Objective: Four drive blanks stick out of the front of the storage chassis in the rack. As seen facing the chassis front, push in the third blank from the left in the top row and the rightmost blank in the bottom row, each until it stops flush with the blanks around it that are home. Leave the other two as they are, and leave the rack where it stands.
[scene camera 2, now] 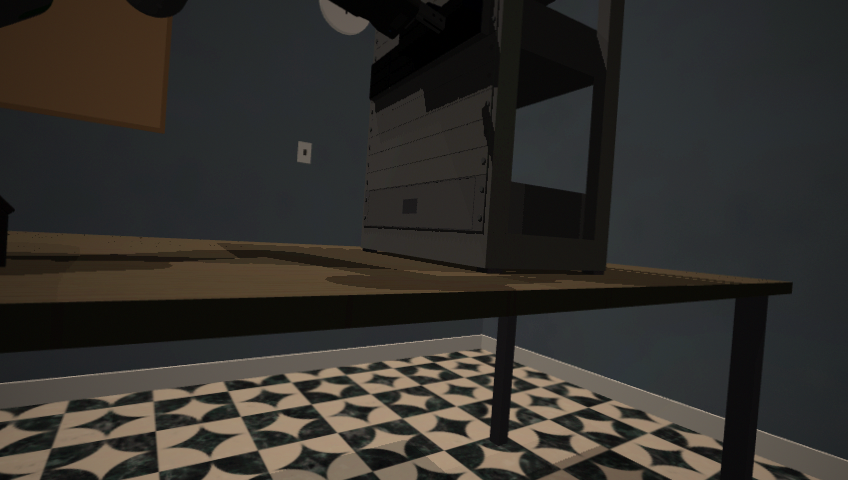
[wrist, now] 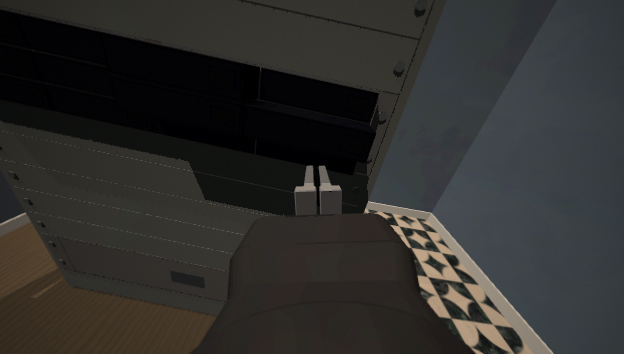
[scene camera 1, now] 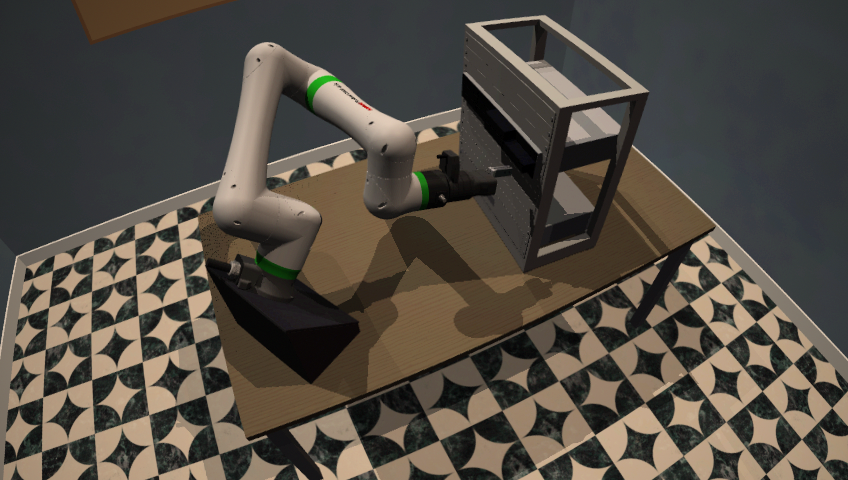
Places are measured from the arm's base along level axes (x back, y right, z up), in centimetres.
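Pixels of known places: gripper, fingertip midpoint: point(scene camera 2: 442, 25) point(wrist: 316, 178) point(scene camera 1: 510, 170); arm's base, origin of the base link: point(scene camera 1: 267, 288).
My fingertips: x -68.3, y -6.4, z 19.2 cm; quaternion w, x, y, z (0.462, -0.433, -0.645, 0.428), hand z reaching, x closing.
Observation:
Ahead of a thing's pixels: the offset from my fingertips to its middle. "*": to the spot under its first point. Level surfaces: height alone.
The dark storage chassis @(* dx -0.9, dy -32.0, dz +4.9 cm) point(scene camera 1: 473, 92) point(scene camera 2: 386, 77) spans the rack's front. In the wrist view its faces are very dark and edges are hard to make out. A blank @(dx -5.6, dy -13.2, dz +6.0 cm) point(wrist: 175, 60) in the top row, third column, stands proud, with its right side face showing. At the right end, a blank @(dx -6.9, dy -2.2, dz +3.2 cm) point(wrist: 310, 129) sticks out below a recessed one @(* dx -4.4, dy -2.0, dz +6.5 cm) point(wrist: 317, 90). The dark strip under it is too shadowed to judge how far anything there protrudes. My gripper point(scene camera 1: 510, 171) point(scene camera 2: 440, 20) point(wrist: 316, 178) is shut and empty, its tips in front of the chassis's lower right part; contact cannot be told.
The grey rack point(scene camera 1: 604, 70) point(scene camera 2: 502, 160) point(wrist: 370, 50) stands upright on the wooden table @(dz -38.8 cm) point(scene camera 1: 416, 350) point(scene camera 2: 267, 291). Pale panels lie above and below the chassis, with screws along the edges. The rack's right upright is close to the gripper. A wall stands behind the rack.

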